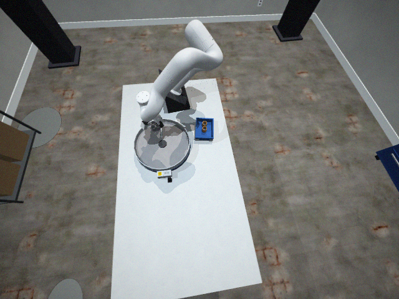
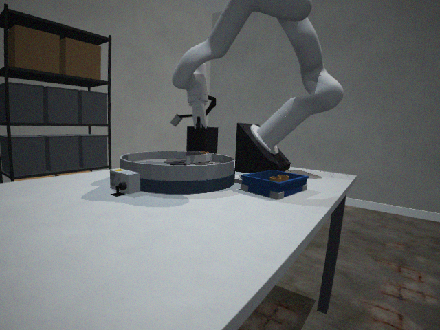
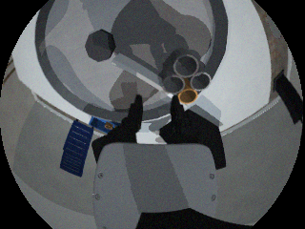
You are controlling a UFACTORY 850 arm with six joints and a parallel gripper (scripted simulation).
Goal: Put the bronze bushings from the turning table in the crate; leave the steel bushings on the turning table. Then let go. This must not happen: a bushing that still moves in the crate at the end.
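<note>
Right now the round turning table is 130 mm ahead of my hand, 90 mm below it and 10 mm to the right of it. The rest, counted from my hand: crate (340 mm to the left, 120 mm below, 40 mm ahead).
</note>
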